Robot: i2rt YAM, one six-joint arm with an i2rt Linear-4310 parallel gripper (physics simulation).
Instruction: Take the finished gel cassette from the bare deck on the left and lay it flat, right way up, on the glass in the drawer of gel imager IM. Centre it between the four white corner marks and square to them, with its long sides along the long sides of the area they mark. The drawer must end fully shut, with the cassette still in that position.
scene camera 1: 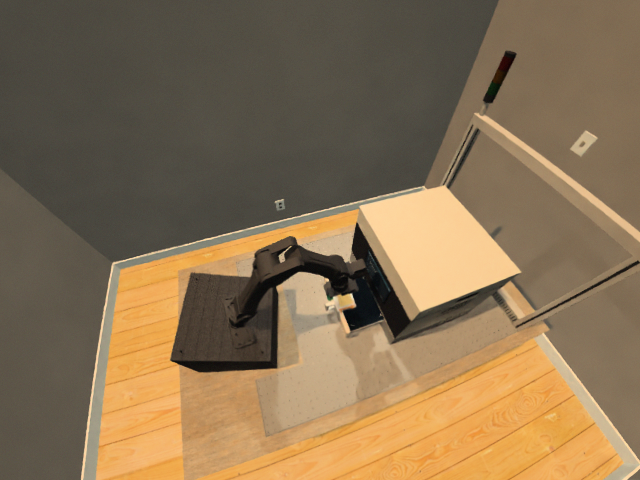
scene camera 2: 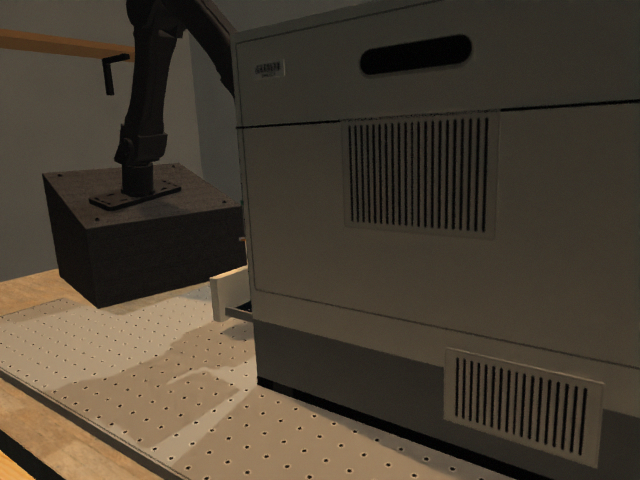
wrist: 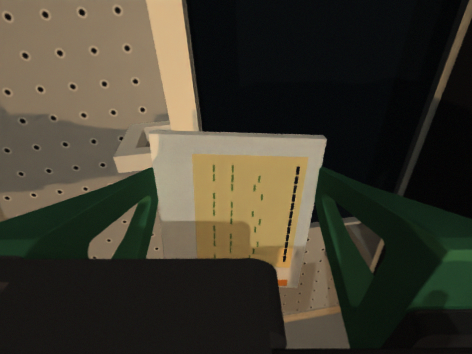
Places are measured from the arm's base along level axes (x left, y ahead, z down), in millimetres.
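Pixels of known places: gripper, fingertip midpoint: (scene camera 1: 341,294) (wrist: 236,177); arm's base at its link origin: (scene camera 1: 237,320) (scene camera 2: 138,195).
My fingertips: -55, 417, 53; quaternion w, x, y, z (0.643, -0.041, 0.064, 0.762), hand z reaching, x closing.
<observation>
Ahead of a thing's pixels: the offset from my fingertips to its top centre, as dx, dy, dz. "spot": to the spot under its first point. Level surfaces: height alone.
My gripper (wrist: 236,177) (scene camera 1: 341,298) is shut on the gel cassette @(-25, -6, -18) (wrist: 245,205) (scene camera 1: 345,301), with a green finger on each side edge. The cassette is a white plate with a yellow gel, gel side up. It is held in the air over the front edge of the open drawer, partly over the dark glass @(-20, +83, +94) (wrist: 300,65) (scene camera 1: 367,311). The lower left of the cassette is hidden in the wrist view. The drawer's pale front wall (wrist: 174,60) (scene camera 2: 231,290) stands out from gel imager IM (scene camera 1: 436,248) (scene camera 2: 413,279). I cannot make out the white corner marks.
The drawer handle @(spot: +3, -62, +45) (wrist: 131,157) sticks out in front of the drawer. The imager's dark front face @(spot: -153, +118, -98) (scene camera 1: 391,304) rises close beside the gripper. The perforated deck @(dz +125) (scene camera 1: 310,392) (scene camera 2: 155,382) lies beneath. The black arm base (scene camera 1: 206,320) (scene camera 2: 165,263) stands at left. A framed panel (scene camera 1: 560,178) stands behind the imager.
</observation>
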